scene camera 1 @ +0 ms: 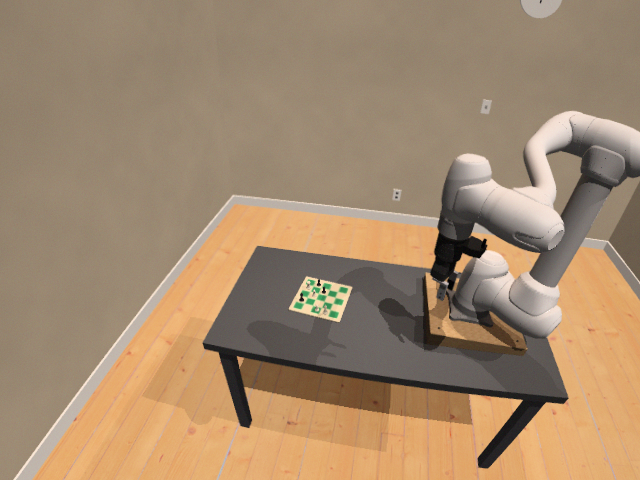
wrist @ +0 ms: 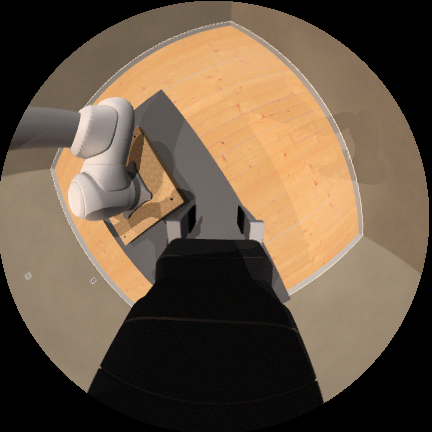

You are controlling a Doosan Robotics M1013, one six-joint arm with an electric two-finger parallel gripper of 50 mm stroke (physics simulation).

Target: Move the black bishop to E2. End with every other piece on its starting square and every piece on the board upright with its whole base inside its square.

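Seen in the pictures: gripper, fingertip midpoint: (scene camera 1: 444, 293) (wrist: 216, 213); arm's base, link origin: (scene camera 1: 468, 308) (wrist: 128, 190).
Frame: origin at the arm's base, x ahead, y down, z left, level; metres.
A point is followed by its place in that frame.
The green and cream chessboard (scene camera 1: 331, 304) {x 0.571, y 0.038, z 0.057 m} lies on the left half of the dark table. Three small black pieces stand on it: one black piece (scene camera 1: 318, 283) {x 0.650, y 0.025, z -0.045 m} near the back edge, another black piece (scene camera 1: 324, 290) {x 0.615, y 0.025, z -0.008 m} just in front of it, and a third black piece (scene camera 1: 301, 297) {x 0.700, y 0.019, z 0.063 m} near the left edge. Which is the bishop is too small to tell. Several pale pieces also stand on the board, two of them near its front edge. My gripper (scene camera 1: 447, 287) {x 0.202, y -0.335, z 0.305 m} (wrist: 216, 213) {x 0.202, y -0.335, z 0.305 m} is open and empty, far right of the board beside the robot's base. The board does not show in the wrist view.
The dark table (scene camera 1: 382, 356) {x 0.338, y 0.043, z 0.275 m} (wrist: 210, 175) {x 0.143, y 0.043, z 0.310 m} carries a wooden base plate (scene camera 1: 434, 336) {x 0.153, y -0.007, z 0.184 m} (wrist: 162, 182) {x 0.069, y -0.013, z 0.152 m} at its right end, close to my gripper. The white arm (scene camera 1: 516, 211) {x 0.138, y -0.694, z 0.426 m} (wrist: 107, 170) {x -0.026, y -0.197, z 0.097 m} rises from that plate. The arm's shadows fall across the table.
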